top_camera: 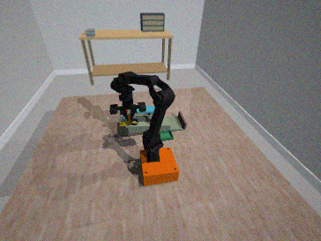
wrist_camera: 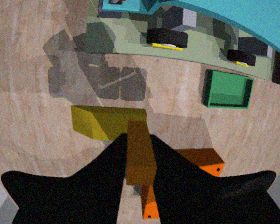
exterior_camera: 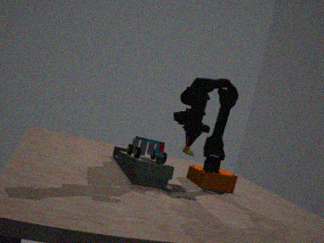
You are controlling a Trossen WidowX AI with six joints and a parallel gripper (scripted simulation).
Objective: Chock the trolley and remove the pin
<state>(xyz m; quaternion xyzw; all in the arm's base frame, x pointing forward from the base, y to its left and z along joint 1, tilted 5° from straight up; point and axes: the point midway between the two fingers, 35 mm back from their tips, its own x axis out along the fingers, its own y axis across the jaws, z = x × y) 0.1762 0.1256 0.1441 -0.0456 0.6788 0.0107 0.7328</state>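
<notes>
My gripper tip is 110 mm short of the red-headed stop pin, 40 mm above it and 30 mm to the right of it. From my gripper tip the other things lie so: yellow chock: 20 mm to the left, 10 mm below; grey-green ramp: 140 mm ahead, 130 mm below, 90 mm to the right; blue trolley: 140 mm ahead, 80 mm to the right, 60 mm below.
</notes>
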